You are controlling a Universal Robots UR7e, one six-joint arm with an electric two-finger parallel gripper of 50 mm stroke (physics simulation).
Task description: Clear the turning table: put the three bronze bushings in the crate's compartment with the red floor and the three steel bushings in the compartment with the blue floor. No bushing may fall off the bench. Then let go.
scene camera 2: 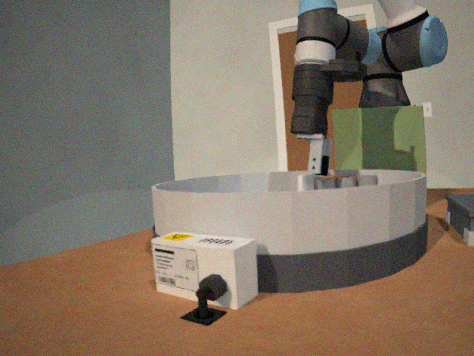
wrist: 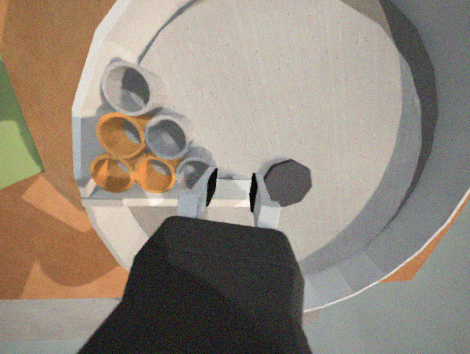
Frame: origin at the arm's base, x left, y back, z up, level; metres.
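Seen in the pictures: gripper, fingertip midpoint: [scene camera 2: 318, 174] [wrist: 233, 181]; arm's base at its link origin: [scene camera 2: 385, 112].
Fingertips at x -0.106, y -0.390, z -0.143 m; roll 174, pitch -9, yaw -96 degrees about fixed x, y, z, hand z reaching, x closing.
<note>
Pixels of each thing's top centre, then the offset from my fingertips to it. "*": a spot on its surface instead.
- dark octagonal hub at its top centre: [wrist: 288, 185] dx -0.027, dy -0.071, dz -0.039 m
- white labelled box at its top centre: [scene camera 2: 200, 239] dx -0.038, dy -0.305, dz -0.042 m
- dark crate at a spot on its surface: [scene camera 2: 462, 212] * dx +0.248, dy -0.024, dz -0.063 m
Six bushings stand upright and close together on the turning table [scene camera 2: 295, 220] [wrist: 280, 90], at the left in the wrist view. Three are bronze [wrist: 112, 135] [wrist: 105, 172] [wrist: 149, 176]. Three are steel: one [wrist: 114, 91] at the upper left, one [wrist: 162, 134] in the middle, and one [wrist: 192, 175] beside the left finger, which partly hides it. A pale straight wall [wrist: 150, 202] runs beside the lowest bushings. My gripper [scene camera 2: 321, 172] [wrist: 233, 181] is open, pointing down at rim height, its fingers either side of the wall's end, with no bushing between them.
A dark octagonal hub [wrist: 288, 182] is close beside the right finger. The table's raised rim surrounds the bushings. A white labelled box [scene camera 2: 225, 270] and a small black stand [scene camera 2: 204, 314] are in front. Part of a dark crate [scene camera 2: 462, 212] shows at the right edge; its compartment floors are hidden.
</note>
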